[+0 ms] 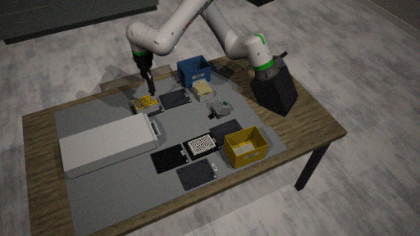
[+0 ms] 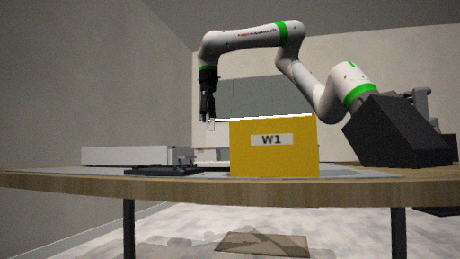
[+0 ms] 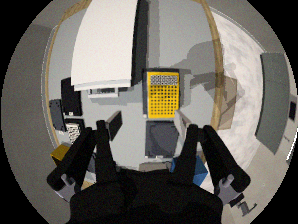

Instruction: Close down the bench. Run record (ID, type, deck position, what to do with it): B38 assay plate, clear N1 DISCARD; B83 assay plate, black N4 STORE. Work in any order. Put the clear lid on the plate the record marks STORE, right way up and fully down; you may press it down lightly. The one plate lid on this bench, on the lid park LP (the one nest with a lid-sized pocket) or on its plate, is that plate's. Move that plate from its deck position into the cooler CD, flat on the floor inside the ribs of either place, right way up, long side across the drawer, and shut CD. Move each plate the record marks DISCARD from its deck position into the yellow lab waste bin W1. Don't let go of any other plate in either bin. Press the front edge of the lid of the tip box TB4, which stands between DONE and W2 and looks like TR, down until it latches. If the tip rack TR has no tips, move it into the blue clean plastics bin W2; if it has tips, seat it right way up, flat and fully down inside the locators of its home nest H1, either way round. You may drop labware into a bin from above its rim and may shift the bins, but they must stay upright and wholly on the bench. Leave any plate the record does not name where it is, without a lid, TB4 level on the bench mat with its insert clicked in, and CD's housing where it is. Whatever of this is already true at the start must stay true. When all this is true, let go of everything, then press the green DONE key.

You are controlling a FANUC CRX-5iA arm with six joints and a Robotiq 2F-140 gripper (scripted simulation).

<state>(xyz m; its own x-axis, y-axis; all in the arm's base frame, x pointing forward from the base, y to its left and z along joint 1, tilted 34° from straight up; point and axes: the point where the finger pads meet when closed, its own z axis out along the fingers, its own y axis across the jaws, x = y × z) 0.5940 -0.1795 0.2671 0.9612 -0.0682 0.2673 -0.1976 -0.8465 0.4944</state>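
My gripper is now 13 cm above the yellow tip rack TR, 5 cm to the left of it and 1 cm short of it. From my hand the other things lie so: clear lid (17 cm ahead, 16 cm below, 11 cm to the left); then black plate (17 cm below, 17 cm ahead, 11 cm to the left); then cooler drawer (20 cm ahead, 16 cm below, 10 cm to the left).
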